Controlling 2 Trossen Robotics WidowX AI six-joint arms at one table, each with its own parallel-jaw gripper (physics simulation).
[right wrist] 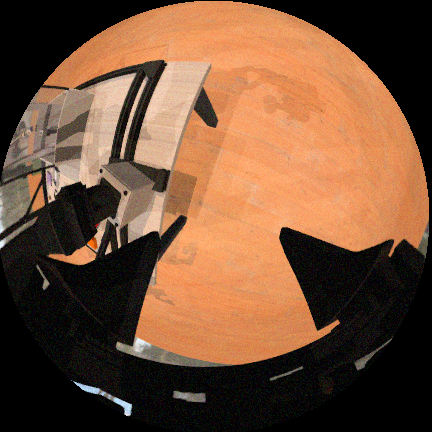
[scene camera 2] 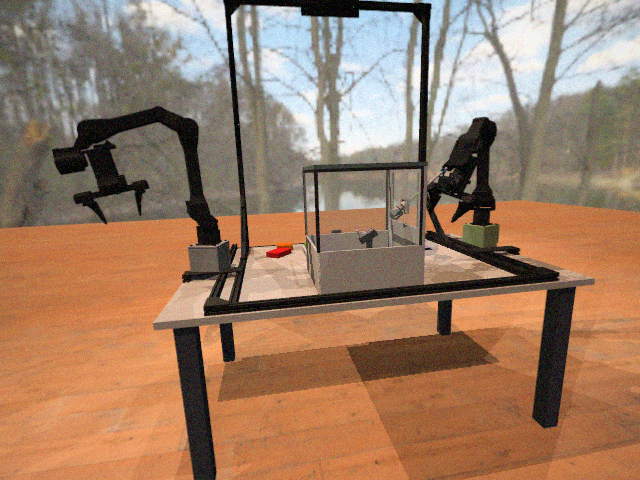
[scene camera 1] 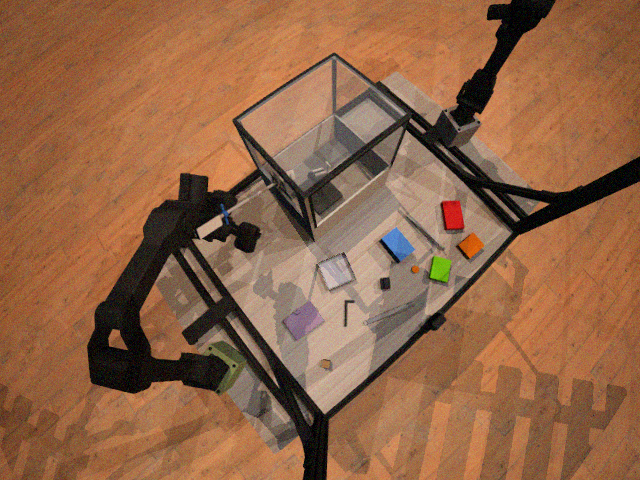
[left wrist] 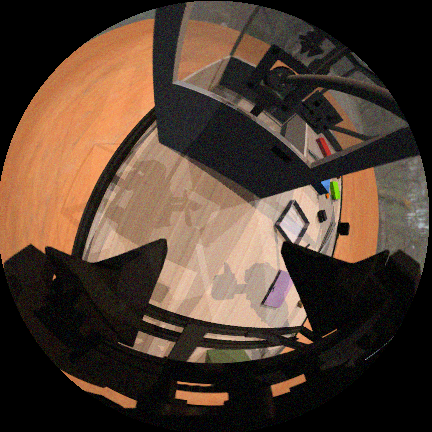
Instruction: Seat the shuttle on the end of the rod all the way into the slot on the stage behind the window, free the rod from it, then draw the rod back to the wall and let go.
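Frame: origin at the left arm's base, x right, y ahead, z up, level; centimetres.
Where they show: left gripper, fingertip midpoint: (scene camera 2: pixel 440 217) (left wrist: pixel 226 246); right gripper, fingertip midpoint: (right wrist: pixel 221 235) (scene camera 2: pixel 123 219) (left wrist: pixel 303 54); left arm's base, link origin: (scene camera 2: pixel 481 224) (scene camera 1: pixel 214 369); right arm's base, link origin: (right wrist: pixel 107 197) (scene camera 2: pixel 209 243) (scene camera 1: pixel 462 116).
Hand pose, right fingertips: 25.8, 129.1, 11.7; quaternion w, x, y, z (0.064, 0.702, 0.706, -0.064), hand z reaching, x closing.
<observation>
Things, the pixels of their centre, and the offset from my right fingertips, as dx, dy, dz. "*": a spot on its surface instead.
- thin rod, body centre: (scene camera 1: pixel 240 204) (scene camera 2: pixel 433 179) -35.5, -89.4, +8.2
- blue handle, surface spot: (scene camera 1: pixel 224 213) * -35.6, -93.3, +11.6
- shuttle, body centre: (scene camera 2: pixel 395 213) -34.2, -74.8, -1.5
- case, surface spot: (scene camera 1: pixel 283 87) * -41.6, -61.1, +13.5
- small tray, body centre: (left wrist: pixel 293 223) (scene camera 1: pixel 336 270) (right wrist: pixel 55 175) -11.7, -87.7, -20.4
- purple pad, body centre: (left wrist: pixel 279 289) (scene camera 1: pixel 303 320) -12.8, -105.6, -20.7
- hex key, body centre: (scene camera 1: pixel 349 313) -2.0, -96.8, -21.1
The thin rod (scene camera 1: pixel 253 197) (left wrist: pixel 350 82) runs from a blue handle (scene camera 1: pixel 224 213) beside my left gripper's body through the port in the clear case's wall. In scene camera 2 the shuttle (scene camera 2: pixel 397 210) is at the rod's inner end, near the wall, above and apart from the tilted grey stage (scene camera 2: pixel 368 236). Whether the slot is lined up with it is too small to tell. My left gripper (scene camera 2: pixel 443 211) (left wrist: pixel 226 246) is open outside the case; the rod does not pass between its fingertips. My right gripper (scene camera 2: pixel 123 218) (right wrist: pixel 221 235) is open and empty, off the table's side.
The case (scene camera 1: pixel 283 87) has dark frame edges and a low pale wall. On the table lie a small tray (scene camera 1: pixel 336 271), a purple pad (scene camera 1: pixel 303 320), a hex key (scene camera 1: pixel 345 313) and blue (scene camera 1: pixel 397 244), red (scene camera 1: pixel 452 215), orange (scene camera 1: pixel 470 245) and green (scene camera 1: pixel 440 269) blocks.
</observation>
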